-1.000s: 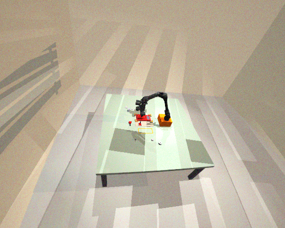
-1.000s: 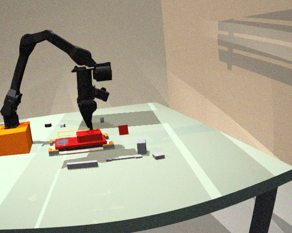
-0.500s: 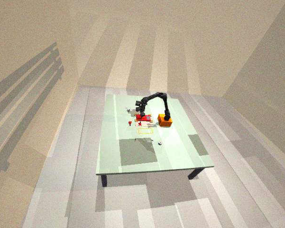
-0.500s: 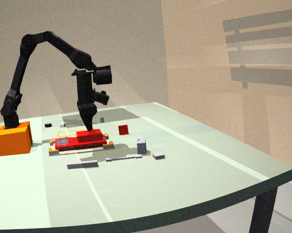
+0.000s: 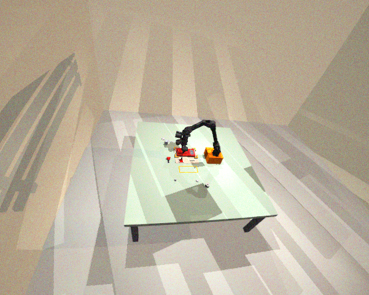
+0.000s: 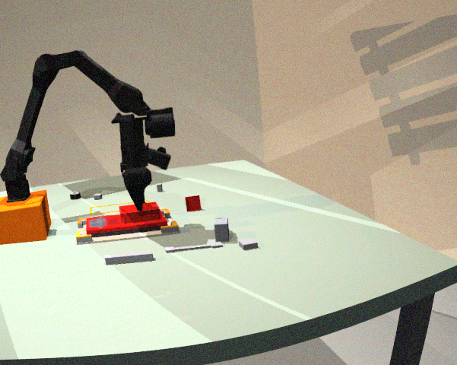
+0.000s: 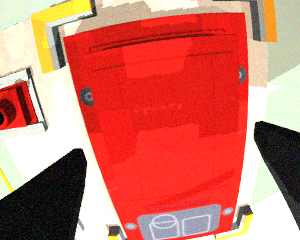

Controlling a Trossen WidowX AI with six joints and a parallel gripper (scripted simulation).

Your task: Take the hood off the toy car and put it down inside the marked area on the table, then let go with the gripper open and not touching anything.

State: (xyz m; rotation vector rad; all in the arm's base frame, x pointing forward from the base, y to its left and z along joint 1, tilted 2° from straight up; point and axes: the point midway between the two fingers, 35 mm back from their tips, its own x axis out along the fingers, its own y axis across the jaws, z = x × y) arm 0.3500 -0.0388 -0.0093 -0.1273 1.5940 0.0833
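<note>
The red hood lies 10 mm below my gripper tip.
</note>
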